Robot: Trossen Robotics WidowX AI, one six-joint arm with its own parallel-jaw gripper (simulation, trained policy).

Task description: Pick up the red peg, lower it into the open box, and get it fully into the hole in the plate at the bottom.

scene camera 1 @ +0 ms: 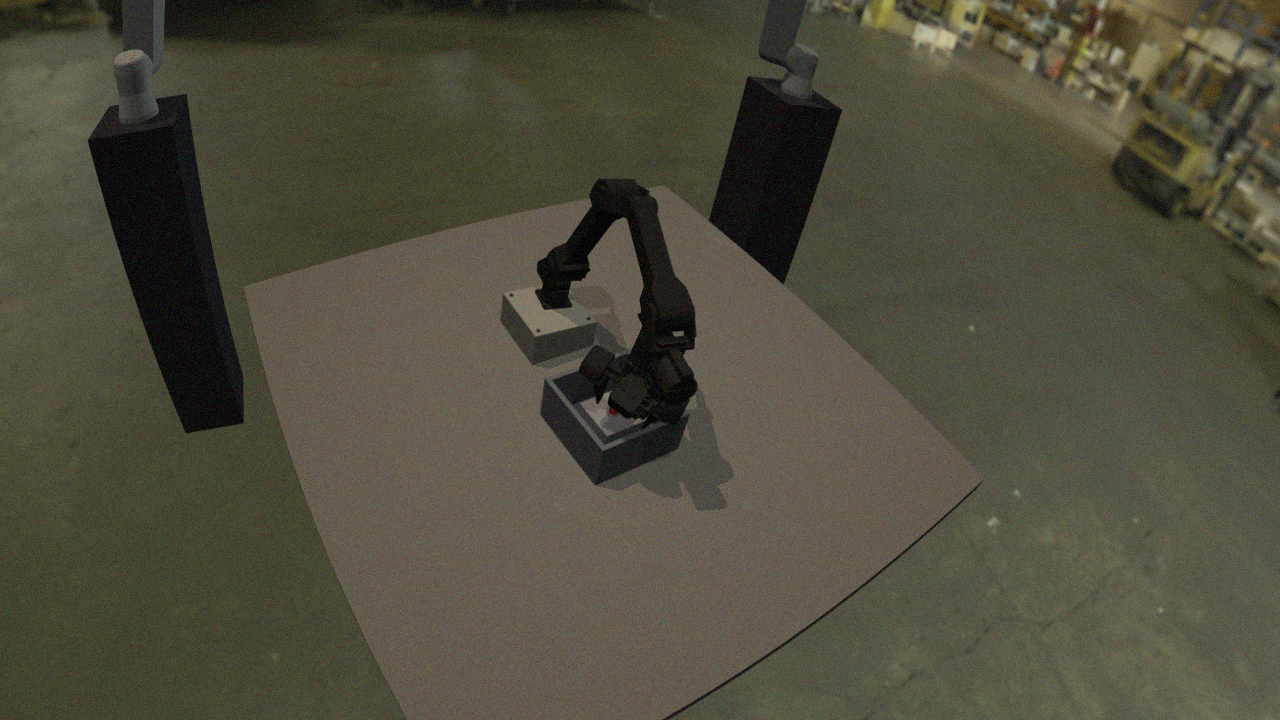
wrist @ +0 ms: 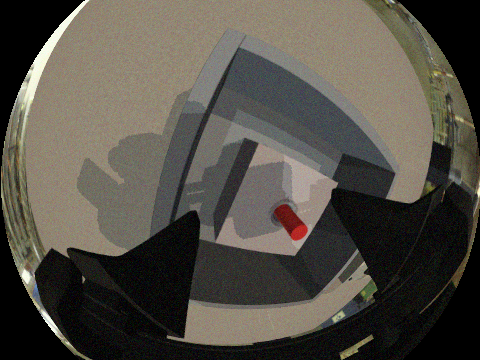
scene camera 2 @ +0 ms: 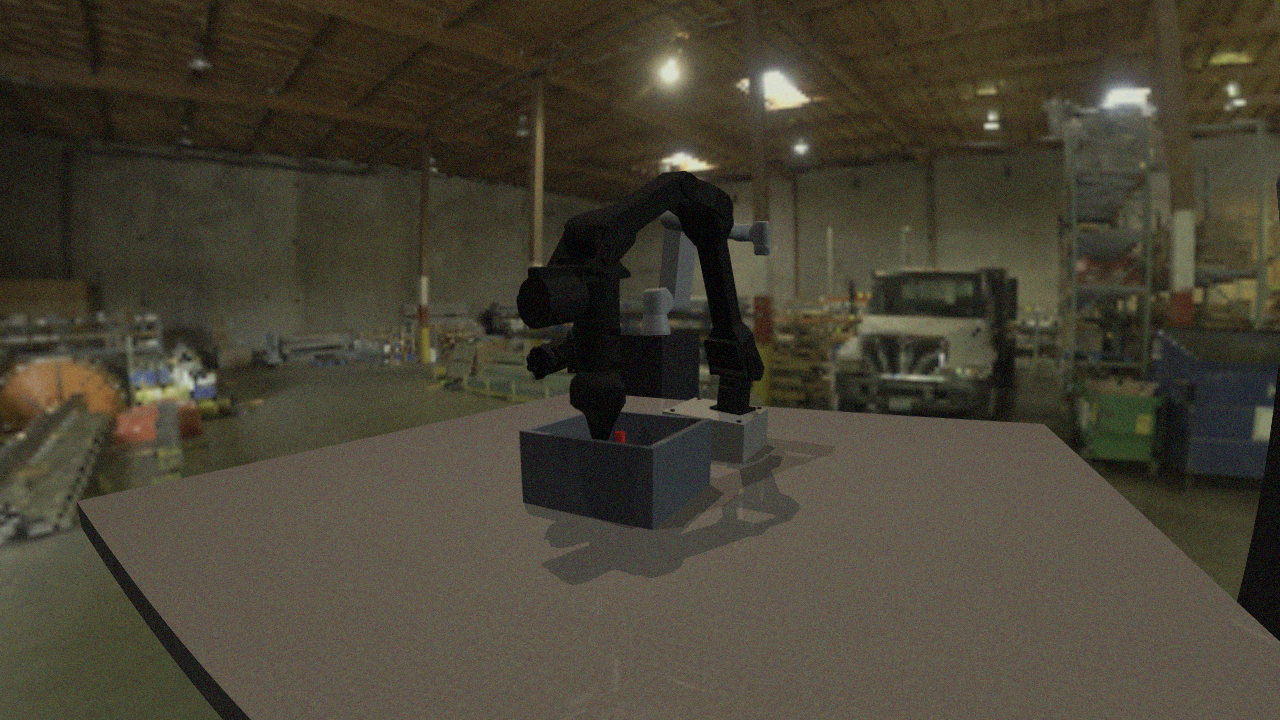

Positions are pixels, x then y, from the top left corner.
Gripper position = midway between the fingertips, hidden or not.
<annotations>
gripper: scene camera 1 620, 414; wrist 268, 207; scene camera 2 599, 436
dark box: scene camera 1; wrist 248, 89; scene camera 2
pale plate: scene camera 1; wrist; not seen in scene camera 2 (hidden by the dark box)
same spot on pale plate: (wrist: 261, 179) = (scene camera 1: 613, 427)
same spot on dark box: (scene camera 1: 562, 393) = (scene camera 2: 584, 415)
</annotations>
